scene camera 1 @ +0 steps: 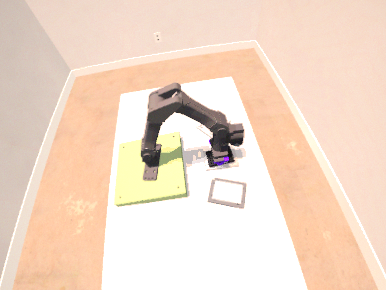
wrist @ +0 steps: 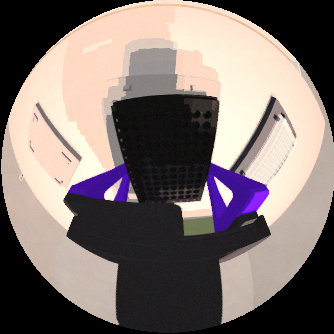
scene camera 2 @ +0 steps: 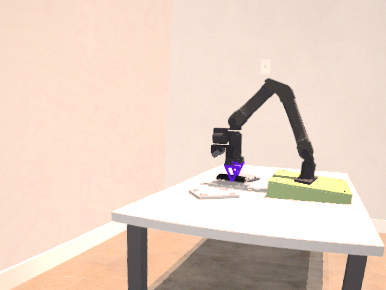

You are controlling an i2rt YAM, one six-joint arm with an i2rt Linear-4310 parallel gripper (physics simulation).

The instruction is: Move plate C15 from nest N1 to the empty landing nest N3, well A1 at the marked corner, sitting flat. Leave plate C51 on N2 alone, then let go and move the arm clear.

Scene:
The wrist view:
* black gridded plate: held by the gripper
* grey-framed white plate

